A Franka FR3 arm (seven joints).
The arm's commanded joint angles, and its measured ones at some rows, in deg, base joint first. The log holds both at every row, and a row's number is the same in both.
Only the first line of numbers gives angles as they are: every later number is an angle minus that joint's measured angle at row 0.
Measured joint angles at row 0: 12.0, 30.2, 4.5, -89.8, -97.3, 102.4, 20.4
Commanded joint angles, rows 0 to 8: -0.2, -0.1, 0.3, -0.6, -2.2, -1.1, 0.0; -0.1, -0.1, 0.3, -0.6, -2.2, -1.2, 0.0; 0.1, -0.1, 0.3, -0.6, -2.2, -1.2, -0.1; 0.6, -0.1, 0.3, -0.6, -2.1, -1.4, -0.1; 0.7, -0.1, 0.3, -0.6, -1.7, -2.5, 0.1; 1.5, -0.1, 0.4, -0.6, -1.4, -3.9, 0.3; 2.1, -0.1, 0.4, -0.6, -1.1, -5.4, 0.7; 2.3, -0.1, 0.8, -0.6, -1.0, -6.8, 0.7; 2.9, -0.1, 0.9, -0.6, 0.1, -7.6, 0.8
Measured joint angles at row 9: 0.7, 0.4, 0.2, -0.1, -0.3, -2.1, 1.5
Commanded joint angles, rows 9 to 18: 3.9, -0.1, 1.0, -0.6, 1.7, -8.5, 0.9; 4.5, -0.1, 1.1, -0.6, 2.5, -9.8, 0.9; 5.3, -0.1, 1.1, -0.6, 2.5, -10.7, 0.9; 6.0, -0.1, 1.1, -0.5, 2.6, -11.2, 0.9; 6.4, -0.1, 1.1, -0.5, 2.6, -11.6, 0.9; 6.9, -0.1, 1.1, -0.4, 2.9, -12.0, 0.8; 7.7, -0.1, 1.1, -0.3, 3.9, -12.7, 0.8; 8.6, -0.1, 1.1, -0.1, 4.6, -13.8, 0.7; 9.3, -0.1, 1.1, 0.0, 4.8, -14.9, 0.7; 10.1, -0.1, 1.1, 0.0, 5.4, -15.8, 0.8
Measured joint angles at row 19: 7.8, 0.6, 1.3, -0.2, 4.0, -11.9, 2.0
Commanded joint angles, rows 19 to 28: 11.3, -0.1, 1.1, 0.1, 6.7, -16.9, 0.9; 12.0, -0.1, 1.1, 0.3, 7.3, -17.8, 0.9; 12.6, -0.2, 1.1, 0.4, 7.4, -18.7, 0.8; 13.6, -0.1, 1.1, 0.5, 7.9, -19.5, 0.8; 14.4, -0.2, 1.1, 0.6, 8.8, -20.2, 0.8; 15.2, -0.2, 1.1, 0.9, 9.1, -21.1, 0.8; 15.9, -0.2, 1.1, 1.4, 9.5, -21.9, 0.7; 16.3, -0.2, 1.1, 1.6, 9.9, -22.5, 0.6; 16.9, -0.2, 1.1, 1.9, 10.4, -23.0, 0.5; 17.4, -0.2, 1.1, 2.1, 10.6, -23.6, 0.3
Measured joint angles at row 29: 15.4, 0.6, 1.4, 0.5, 9.5, -19.3, 2.3
